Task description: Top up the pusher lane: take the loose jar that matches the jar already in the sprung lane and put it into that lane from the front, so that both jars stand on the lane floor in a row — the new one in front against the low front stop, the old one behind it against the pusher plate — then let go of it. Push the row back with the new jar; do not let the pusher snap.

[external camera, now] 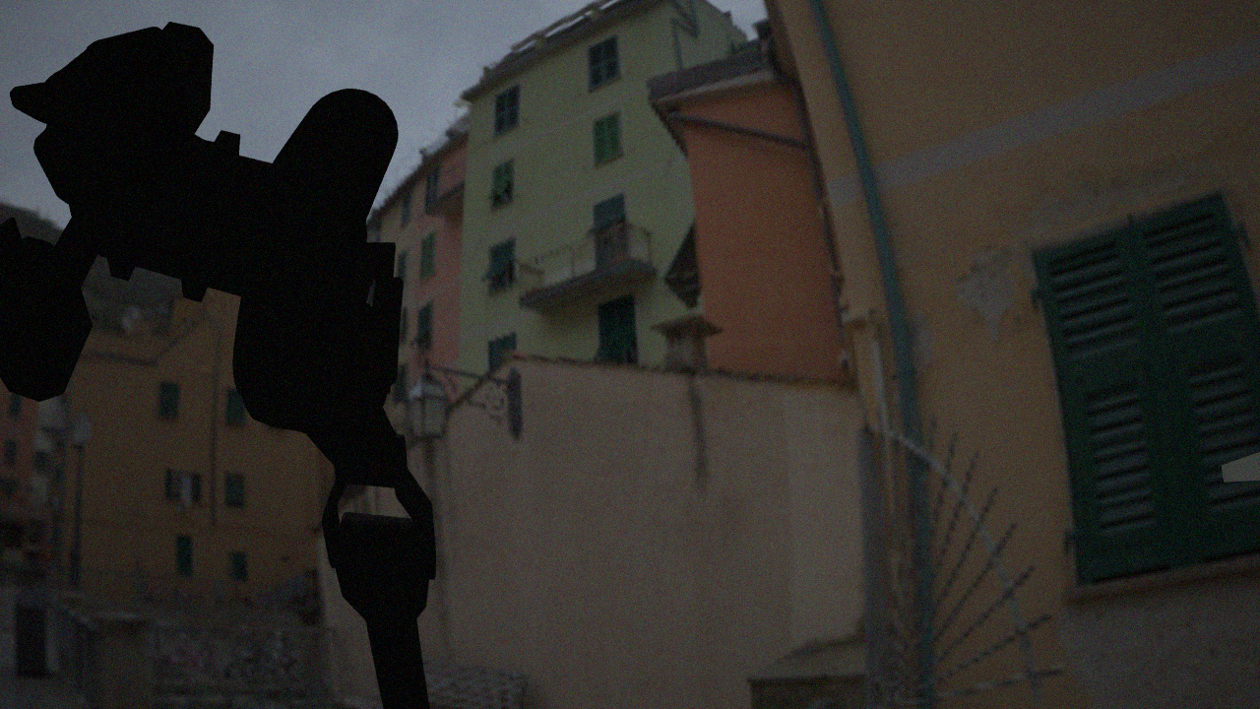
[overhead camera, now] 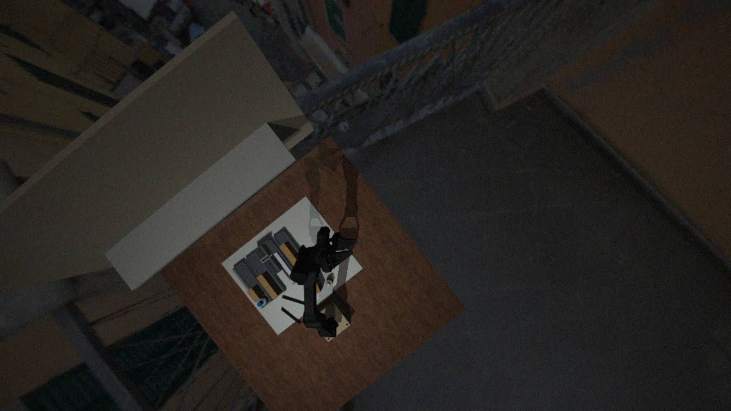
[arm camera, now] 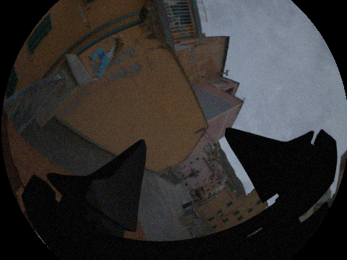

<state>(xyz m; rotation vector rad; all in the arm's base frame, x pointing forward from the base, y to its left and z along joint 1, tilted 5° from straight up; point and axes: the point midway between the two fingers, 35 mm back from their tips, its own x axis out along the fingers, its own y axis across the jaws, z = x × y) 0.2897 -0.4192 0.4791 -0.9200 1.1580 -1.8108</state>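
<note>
Now: gripper tip 10 cm past the tan box, 39 cm to the right of it and 50 cm above it. The rest, counted from my gripper tip: red mark 20 cm ahead, 50 cm to the left, 47 cm below; then pusher plate 12 cm ahead, 50 cm to the left, 49 cm below; then grey cylinder 2 cm ahead, 39 cm to the left, 51 cm below.
</note>
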